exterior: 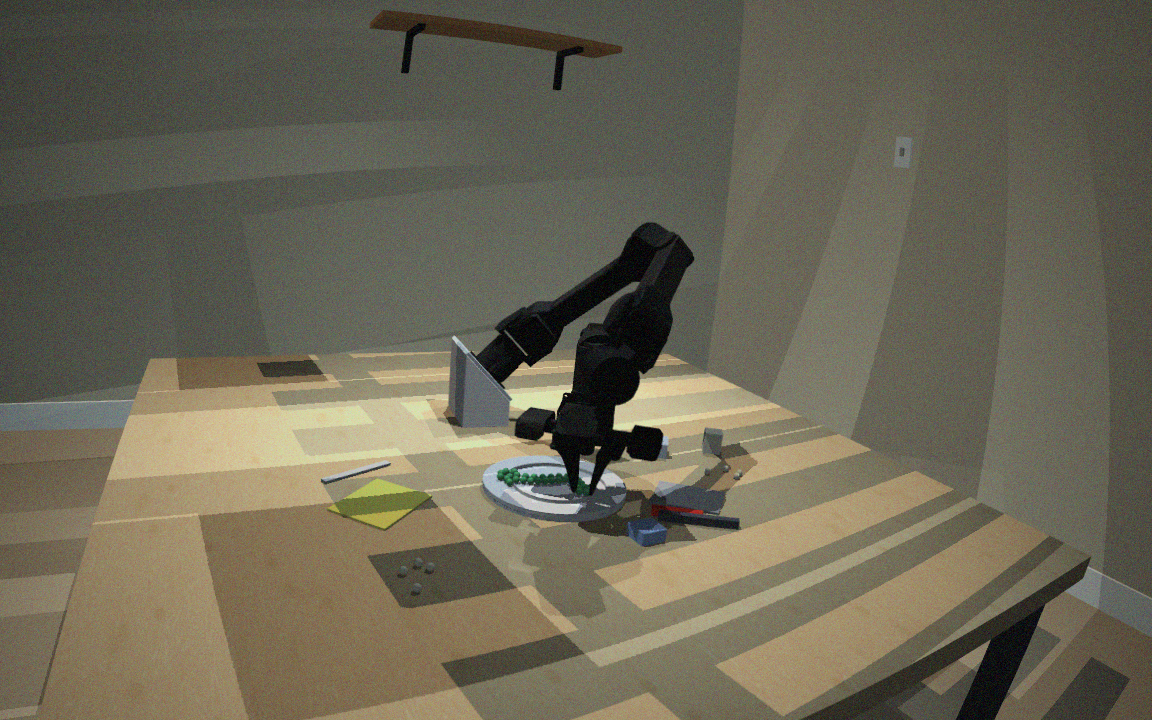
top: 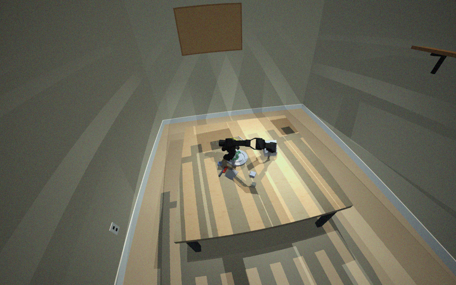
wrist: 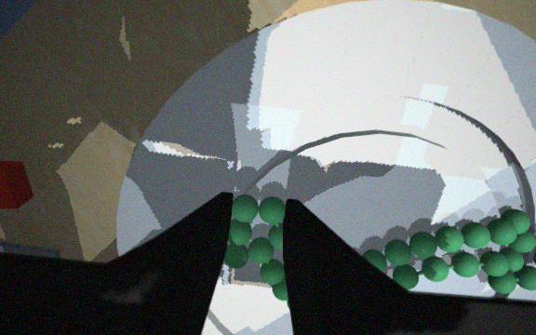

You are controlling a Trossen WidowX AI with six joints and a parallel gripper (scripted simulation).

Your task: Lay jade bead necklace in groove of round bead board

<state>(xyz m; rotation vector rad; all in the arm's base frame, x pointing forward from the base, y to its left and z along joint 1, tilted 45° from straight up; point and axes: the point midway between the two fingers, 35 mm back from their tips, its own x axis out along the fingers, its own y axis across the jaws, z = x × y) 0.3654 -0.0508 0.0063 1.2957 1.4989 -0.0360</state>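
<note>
The round grey bead board is 5 cm behind my gripper tip, 1 cm to the right of it and 1 cm below it. From my gripper tip the other things lie so: grey plate: 4 cm ahead, 15 cm to the left, 1 cm below; then blue block: 12 cm ahead, 2 cm to the left, 1 cm below; then red and black pen: 10 cm ahead, 10 cm to the left, 1 cm below.
</note>
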